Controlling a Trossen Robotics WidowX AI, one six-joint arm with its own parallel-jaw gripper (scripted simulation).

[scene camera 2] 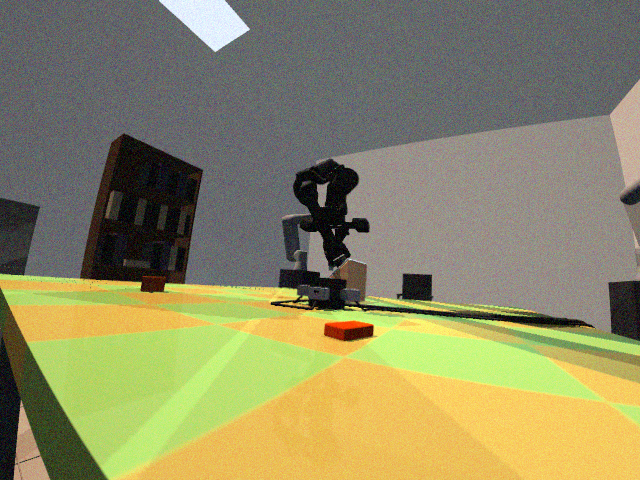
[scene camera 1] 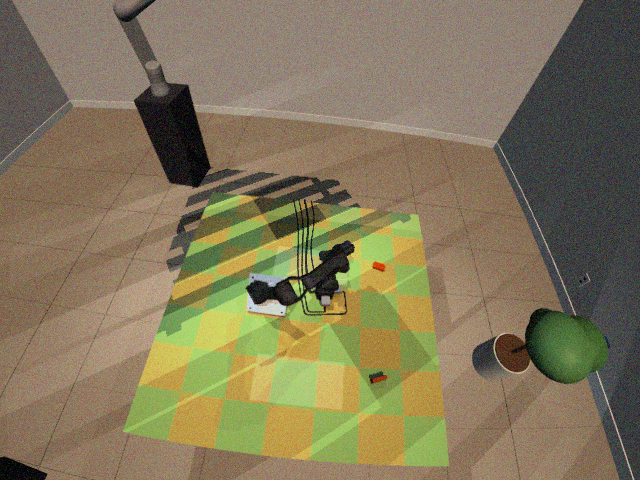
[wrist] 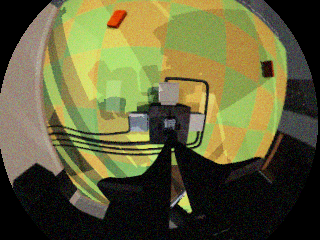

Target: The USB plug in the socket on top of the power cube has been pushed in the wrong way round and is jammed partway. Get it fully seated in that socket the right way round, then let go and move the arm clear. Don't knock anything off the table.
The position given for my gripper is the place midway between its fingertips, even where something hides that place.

Observation:
My gripper (scene camera 2: 332, 256) carries a USB plug. Also in view: a power cube (scene camera 2: 334, 302).
My gripper also shows in the wrist view (wrist: 171, 144). The power cube is seen too in the wrist view (wrist: 158, 113).

